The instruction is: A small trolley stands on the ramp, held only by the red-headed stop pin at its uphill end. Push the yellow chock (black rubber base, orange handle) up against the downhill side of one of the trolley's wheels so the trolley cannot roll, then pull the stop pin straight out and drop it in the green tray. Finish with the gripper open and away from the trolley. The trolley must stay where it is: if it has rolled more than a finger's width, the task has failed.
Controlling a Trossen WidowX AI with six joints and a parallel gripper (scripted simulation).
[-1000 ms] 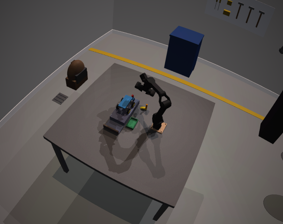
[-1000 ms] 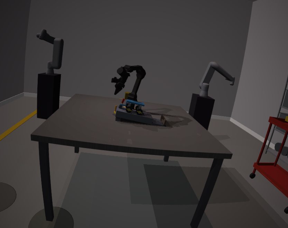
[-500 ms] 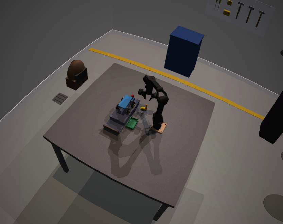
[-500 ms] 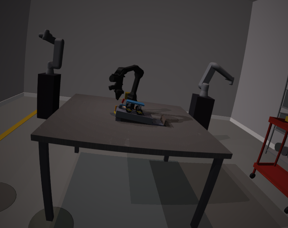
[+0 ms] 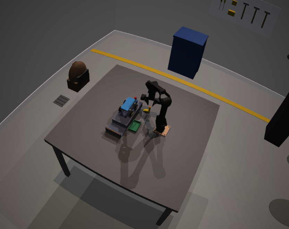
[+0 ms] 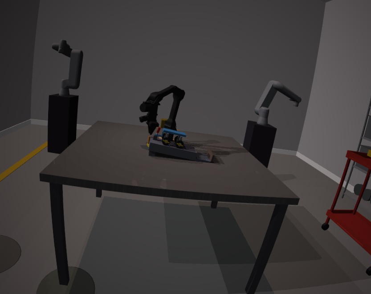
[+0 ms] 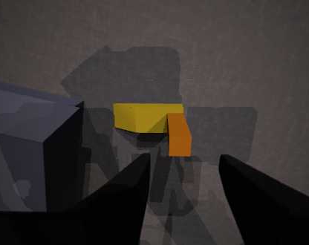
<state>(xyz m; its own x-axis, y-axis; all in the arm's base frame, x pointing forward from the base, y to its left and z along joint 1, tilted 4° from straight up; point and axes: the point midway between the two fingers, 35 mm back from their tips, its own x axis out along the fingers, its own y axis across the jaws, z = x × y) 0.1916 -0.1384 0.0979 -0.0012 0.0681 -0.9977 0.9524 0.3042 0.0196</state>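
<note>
My gripper tip is now 6 cm above the yellow chock, 2 cm short of it and 1 cm to the right of it. Also, from my gripper tip: grey ramp (16 cm to the left, 14 cm ahead, 4 cm below); red-headed stop pin (13 cm ahead, 6 cm to the left, 4 cm above); blue trolley (16 cm to the left, 14 cm ahead, 3 cm above).
</note>
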